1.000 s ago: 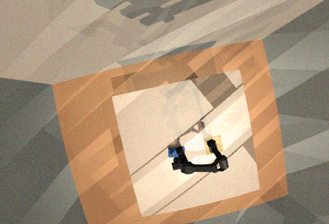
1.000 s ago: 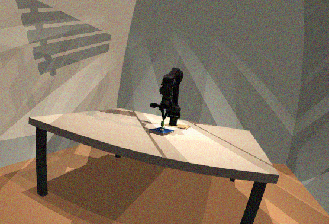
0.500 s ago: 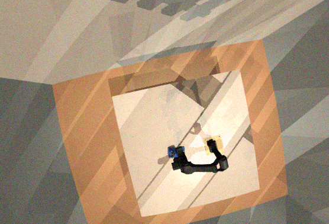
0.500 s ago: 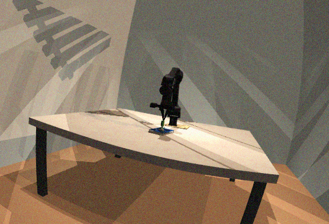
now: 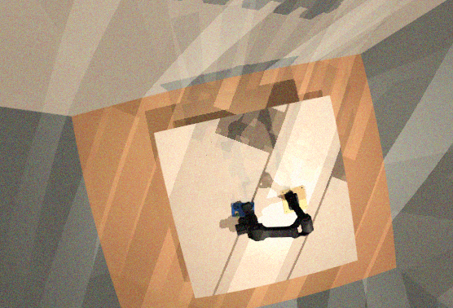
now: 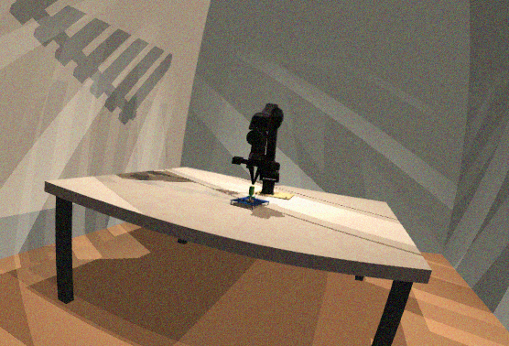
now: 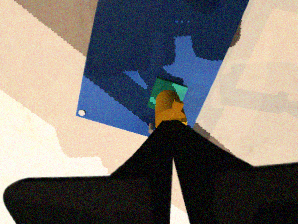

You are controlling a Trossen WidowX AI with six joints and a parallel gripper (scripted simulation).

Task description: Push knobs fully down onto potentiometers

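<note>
Now: gripper tip 20 mm above the orange knob. From my gripper tip the other things lie so: green knob 90 mm ahead, 10 mm below; potentiometer 30 mm below.
</note>
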